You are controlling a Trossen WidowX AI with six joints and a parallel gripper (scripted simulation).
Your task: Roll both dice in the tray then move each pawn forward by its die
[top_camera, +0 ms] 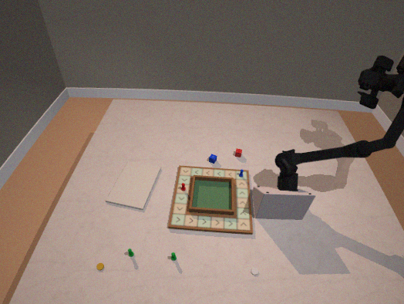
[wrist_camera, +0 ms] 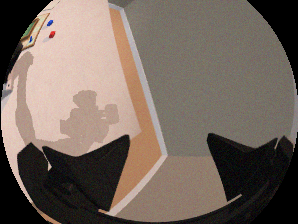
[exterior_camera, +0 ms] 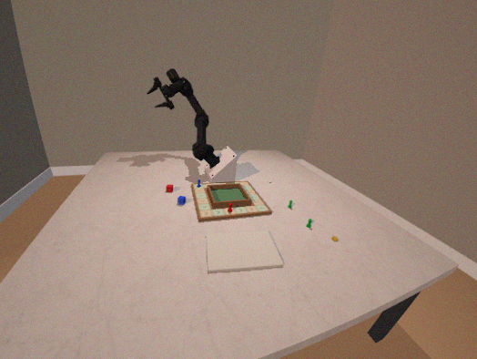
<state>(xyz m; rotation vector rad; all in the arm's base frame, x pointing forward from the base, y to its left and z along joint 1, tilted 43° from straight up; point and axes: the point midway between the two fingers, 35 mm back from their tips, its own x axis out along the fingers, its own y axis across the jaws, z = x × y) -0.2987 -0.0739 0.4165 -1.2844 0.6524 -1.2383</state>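
Right now the red die is 440 mm ahead of my gripper tip, 150 mm to the left of it and 340 mm below it. From my gripper tip the other things lie so: blue pawn 420 mm ahead, 280 mm to the left, 320 mm below; then blue die 550 mm ahead, 210 mm to the left, 340 mm below; then green tray 520 mm ahead, 410 mm to the left, 340 mm below.
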